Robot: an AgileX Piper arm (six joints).
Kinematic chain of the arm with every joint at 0, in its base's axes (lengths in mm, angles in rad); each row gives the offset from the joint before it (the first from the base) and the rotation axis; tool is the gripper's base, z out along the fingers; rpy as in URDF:
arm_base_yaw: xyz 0 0 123 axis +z
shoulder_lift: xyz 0 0 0 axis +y
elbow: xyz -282.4 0 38.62 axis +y
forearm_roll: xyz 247.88 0 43.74 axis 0.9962 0 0.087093
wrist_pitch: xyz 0 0 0 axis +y
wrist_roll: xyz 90.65 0 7.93 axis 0.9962 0 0.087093
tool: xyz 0 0 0 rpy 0 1.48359 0
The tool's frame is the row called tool.
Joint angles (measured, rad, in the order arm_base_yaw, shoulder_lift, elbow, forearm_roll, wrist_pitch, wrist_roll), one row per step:
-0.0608 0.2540 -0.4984 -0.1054 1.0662 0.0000
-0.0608 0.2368 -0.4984 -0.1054 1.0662 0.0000
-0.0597 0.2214 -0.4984 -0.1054 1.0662 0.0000
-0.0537 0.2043 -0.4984 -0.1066 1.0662 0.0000
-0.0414 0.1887 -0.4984 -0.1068 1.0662 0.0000
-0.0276 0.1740 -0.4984 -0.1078 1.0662 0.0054
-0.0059 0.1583 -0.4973 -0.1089 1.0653 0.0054
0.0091 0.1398 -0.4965 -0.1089 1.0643 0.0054
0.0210 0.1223 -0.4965 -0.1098 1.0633 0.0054
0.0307 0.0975 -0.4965 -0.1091 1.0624 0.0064
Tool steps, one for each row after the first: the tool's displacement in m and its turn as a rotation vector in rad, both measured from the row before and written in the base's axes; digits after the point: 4 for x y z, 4 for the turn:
-0.0026 0.0002 0.0006 -0.0010 -0.0172 0.0000
-0.0023 0.0002 0.0005 -0.0009 -0.0154 0.0011
-0.0025 0.0002 0.0005 -0.0021 -0.0170 0.0056
-0.0022 0.0004 0.0004 -0.0009 -0.0156 0.0122
-0.0021 0.0003 0.0003 0.0028 -0.0153 0.0101
-0.0021 0.0004 0.0001 -0.0013 -0.0155 0.0213
-0.0026 0.0003 0.0002 0.0000 -0.0187 0.0151
-0.0025 0.0001 0.0003 -0.0006 -0.0185 0.0116
-0.0037 0.0001 0.0004 0.0021 -0.0257 0.0096

